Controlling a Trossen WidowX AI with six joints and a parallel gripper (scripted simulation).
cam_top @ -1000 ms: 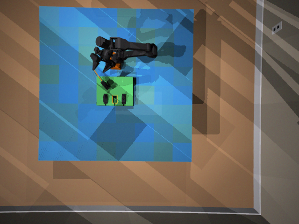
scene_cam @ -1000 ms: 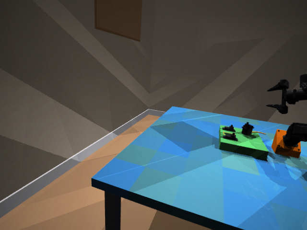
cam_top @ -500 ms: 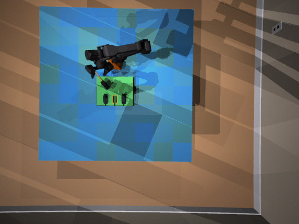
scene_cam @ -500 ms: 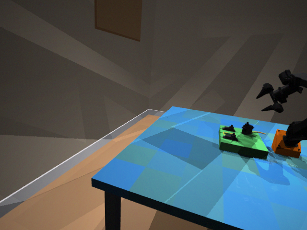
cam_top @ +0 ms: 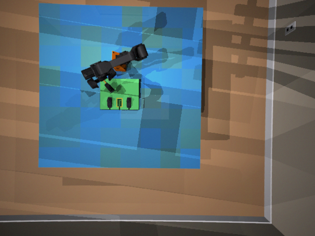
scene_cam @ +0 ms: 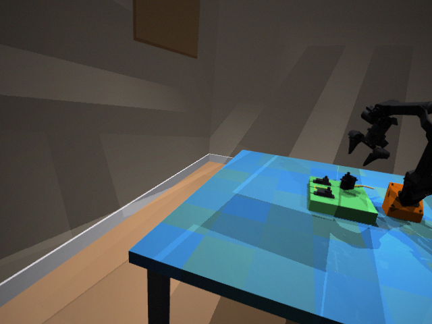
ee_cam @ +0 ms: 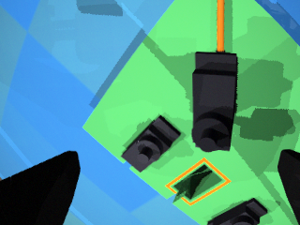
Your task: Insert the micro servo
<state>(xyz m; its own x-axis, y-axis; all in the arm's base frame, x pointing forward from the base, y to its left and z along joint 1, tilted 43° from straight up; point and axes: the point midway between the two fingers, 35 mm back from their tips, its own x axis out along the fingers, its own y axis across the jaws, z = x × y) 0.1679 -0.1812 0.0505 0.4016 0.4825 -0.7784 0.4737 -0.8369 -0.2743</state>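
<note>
The green deck is 20 mm ahead of my gripper tip, 80 mm to the left of it and 160 mm below it.
</note>
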